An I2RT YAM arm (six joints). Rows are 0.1 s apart.
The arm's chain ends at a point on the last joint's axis. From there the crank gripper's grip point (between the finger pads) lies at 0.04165 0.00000 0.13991 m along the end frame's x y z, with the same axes.
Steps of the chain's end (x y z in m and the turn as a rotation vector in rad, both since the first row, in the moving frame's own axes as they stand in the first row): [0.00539, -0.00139, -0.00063, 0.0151, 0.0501, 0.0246]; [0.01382, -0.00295, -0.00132, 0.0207, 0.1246, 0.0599]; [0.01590, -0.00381, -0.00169, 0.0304, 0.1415, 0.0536]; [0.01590, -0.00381, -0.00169, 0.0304, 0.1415, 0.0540]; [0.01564, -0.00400, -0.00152, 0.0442, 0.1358, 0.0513]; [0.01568, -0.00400, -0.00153, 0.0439, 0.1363, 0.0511]
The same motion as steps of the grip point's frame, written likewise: [0.01236, -0.00238, -0.00290, 0.0151, 0.0501, 0.0246]; [0.03089, -0.00278, -0.00758, 0.0207, 0.1246, 0.0599]; [0.03526, -0.00520, -0.00899, 0.0304, 0.1415, 0.0536]; [0.03526, -0.00518, -0.00899, 0.0304, 0.1415, 0.0540]; [0.03429, -0.00742, -0.00853, 0.0442, 0.1358, 0.0513]; [0.03439, -0.00739, -0.00857, 0.0439, 0.1363, 0.0511]
